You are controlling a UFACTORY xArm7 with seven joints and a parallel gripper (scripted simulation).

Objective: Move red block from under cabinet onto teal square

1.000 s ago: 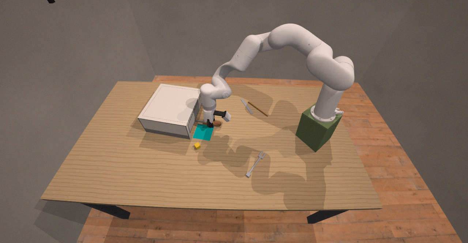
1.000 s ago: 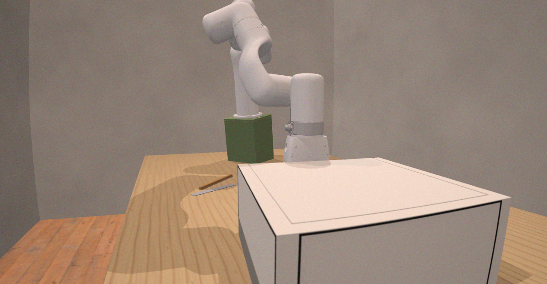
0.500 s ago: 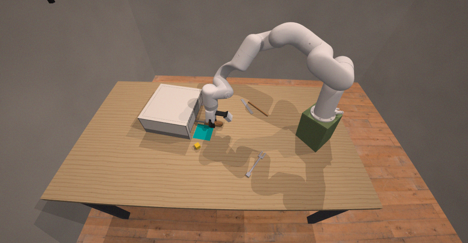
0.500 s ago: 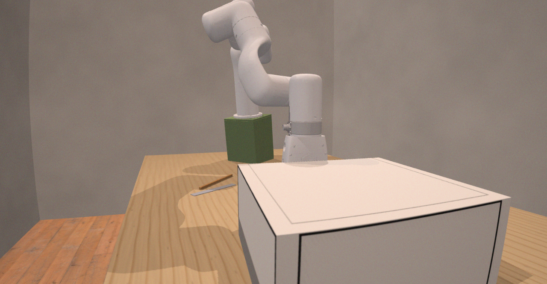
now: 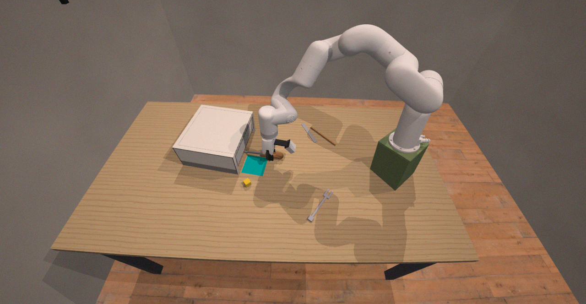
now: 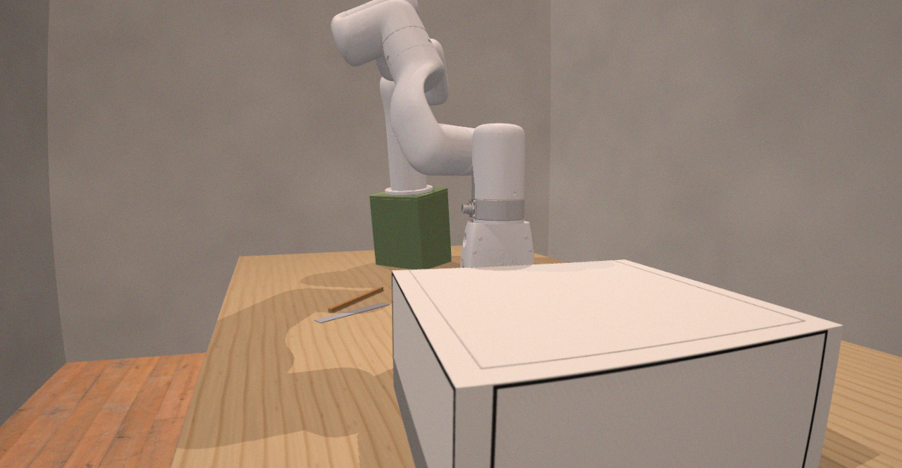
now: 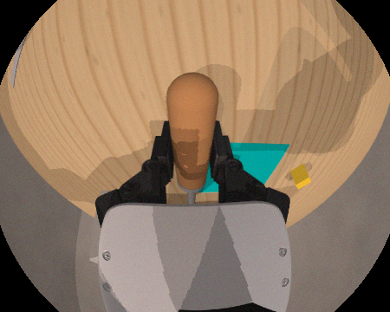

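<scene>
The teal square is 7 cm ahead of my hand, 6 cm to the left of it and 2 cm below it. Also, from my hand: hook tool 12 cm ahead, 3 cm to the left, 1 cm below; then red block 25 cm ahead, 2 cm to the left, 1 cm below; then small yellow cube 8 cm ahead, 16 cm to the left, 1 cm below.
</scene>
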